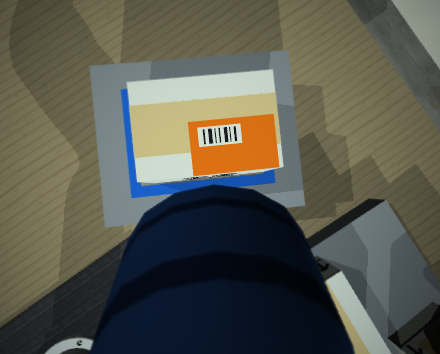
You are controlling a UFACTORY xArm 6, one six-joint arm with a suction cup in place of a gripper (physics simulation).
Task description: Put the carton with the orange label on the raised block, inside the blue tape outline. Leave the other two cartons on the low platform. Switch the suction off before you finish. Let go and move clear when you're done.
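Places are measured from the arm's base along level axes (x ahead, y left, z up), in centimetres.
Where they show: end effector, tool point: (217, 261).
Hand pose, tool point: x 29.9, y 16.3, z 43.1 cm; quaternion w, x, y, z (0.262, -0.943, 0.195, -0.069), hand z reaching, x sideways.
Each offset is from my tool point to the top centre of the thing. "pt": to the spot under its first point. Level surfaces: height alone.
The carton with the orange label {dy +6.5, dx +3.0, dz -21.4 cm} (160, 127) lies flat, label up, on the grey raised block {pt dy +10.5, dx -8.0, dz -31.5 cm} (111, 150). Blue tape {dy +10.3, dx -5.4, dz -31.5 cm} (128, 150) shows along its left and lower sides; the carton hides the tape's upper and right sides. My suction cup (215, 189) is dark blue and stands high above the block, apart from the carton, with nothing on it. It counts as open. Part of another carton {dy -22.5, dx +6.8, dz -30.6 cm} (350, 305) shows at the lower right by the low platform {dy -29.7, dx +14.0, dz -38.7 cm} (385, 230). A dark box side {pt dy -30.2, dx +18.5, dz -36.4 cm} (417, 330) shows at the lower right corner, partly cut off.
The wood-grain table {dz -43.5 cm} (40, 200) surrounds the block. A dark surface (65, 295) with part of a pale round fitting (60, 346) is at the lower left. A grey strip (400, 55) runs along the upper right.
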